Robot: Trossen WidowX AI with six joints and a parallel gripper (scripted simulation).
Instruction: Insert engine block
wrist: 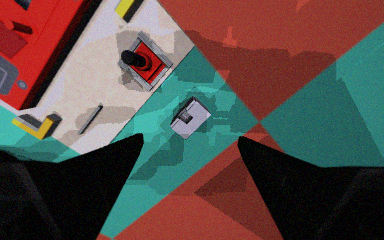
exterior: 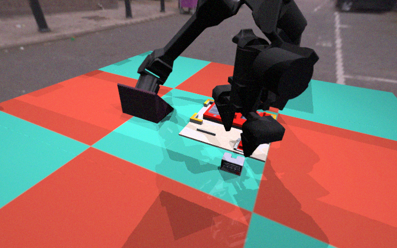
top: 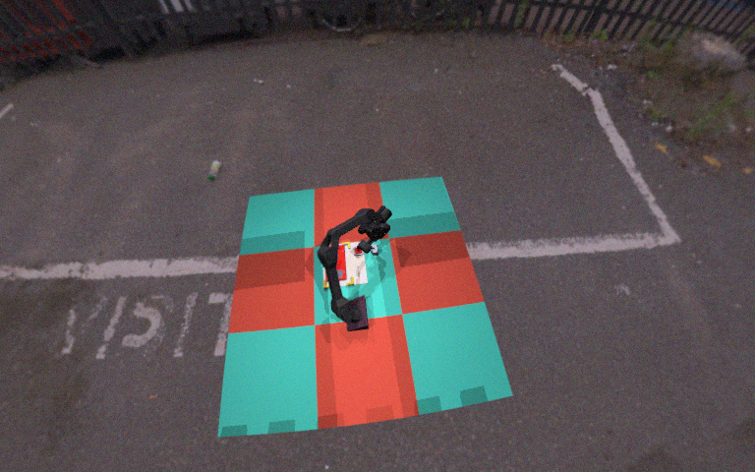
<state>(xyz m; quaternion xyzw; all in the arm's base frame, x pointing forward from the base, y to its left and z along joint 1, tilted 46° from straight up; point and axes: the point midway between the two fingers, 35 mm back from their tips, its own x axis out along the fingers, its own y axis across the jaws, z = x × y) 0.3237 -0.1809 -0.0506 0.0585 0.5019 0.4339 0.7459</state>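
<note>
My gripper tip is 6 cm above the grey engine block.
</note>
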